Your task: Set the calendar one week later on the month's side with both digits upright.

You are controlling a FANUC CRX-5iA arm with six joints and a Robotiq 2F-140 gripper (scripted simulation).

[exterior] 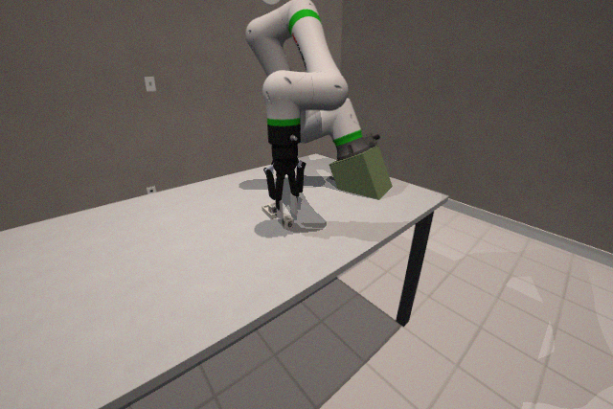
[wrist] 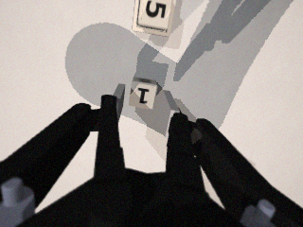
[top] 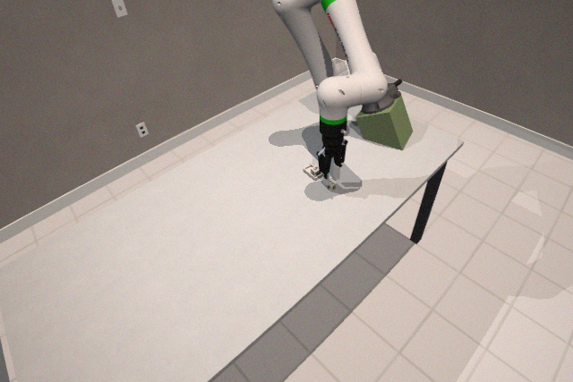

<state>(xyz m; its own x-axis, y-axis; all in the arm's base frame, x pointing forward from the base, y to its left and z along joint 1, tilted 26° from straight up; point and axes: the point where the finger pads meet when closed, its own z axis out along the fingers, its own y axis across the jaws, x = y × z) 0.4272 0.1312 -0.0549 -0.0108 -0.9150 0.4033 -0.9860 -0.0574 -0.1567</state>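
Right now my hand is 6 cm above the white calendar cube.
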